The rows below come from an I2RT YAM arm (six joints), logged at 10 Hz.
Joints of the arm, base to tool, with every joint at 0 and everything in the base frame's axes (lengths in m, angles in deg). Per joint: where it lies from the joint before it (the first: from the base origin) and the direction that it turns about. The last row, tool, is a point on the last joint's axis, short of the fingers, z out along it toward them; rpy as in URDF.
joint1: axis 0 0 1 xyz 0 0 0.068
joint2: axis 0 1 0 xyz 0.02 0.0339 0.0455
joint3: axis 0 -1 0 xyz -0.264 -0.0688 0
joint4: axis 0 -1 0 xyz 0.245 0.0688 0.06
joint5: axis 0 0 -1 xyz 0.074 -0.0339 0.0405
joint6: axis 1 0 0 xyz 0.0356 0 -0.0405
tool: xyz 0 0 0 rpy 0 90 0
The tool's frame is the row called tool.
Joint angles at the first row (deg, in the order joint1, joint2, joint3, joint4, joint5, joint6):
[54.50 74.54 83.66 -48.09 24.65 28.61]
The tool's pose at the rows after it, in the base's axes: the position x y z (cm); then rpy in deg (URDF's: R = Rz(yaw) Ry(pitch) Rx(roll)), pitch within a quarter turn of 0, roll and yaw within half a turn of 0:
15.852 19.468 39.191 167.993 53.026 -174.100
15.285 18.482 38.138 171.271 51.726 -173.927
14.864 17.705 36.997 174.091 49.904 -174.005
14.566 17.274 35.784 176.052 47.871 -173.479
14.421 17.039 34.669 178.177 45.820 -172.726
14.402 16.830 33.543 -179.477 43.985 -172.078
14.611 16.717 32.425 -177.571 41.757 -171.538
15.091 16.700 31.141 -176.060 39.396 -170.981
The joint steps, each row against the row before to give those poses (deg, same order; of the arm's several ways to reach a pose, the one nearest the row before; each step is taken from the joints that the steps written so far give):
[-0.01 -2.62 -2.86 -1.95 2.00 1.70]
[0.00 -1.97 -2.90 -2.16 2.02 1.56]
[-0.08 -1.34 -2.58 -2.26 1.38 1.95]
[-0.01 -0.85 -2.57 -1.26 0.13 1.32]
[-0.04 -0.19 -1.98 -1.21 0.04 1.07]
[-0.24 0.06 -1.92 -0.91 0.28 0.86]
[-0.67 0.57 -1.61 -0.60 -0.48 0.45]
[-1.16 1.00 -1.81 0.44 -1.07 -0.27]

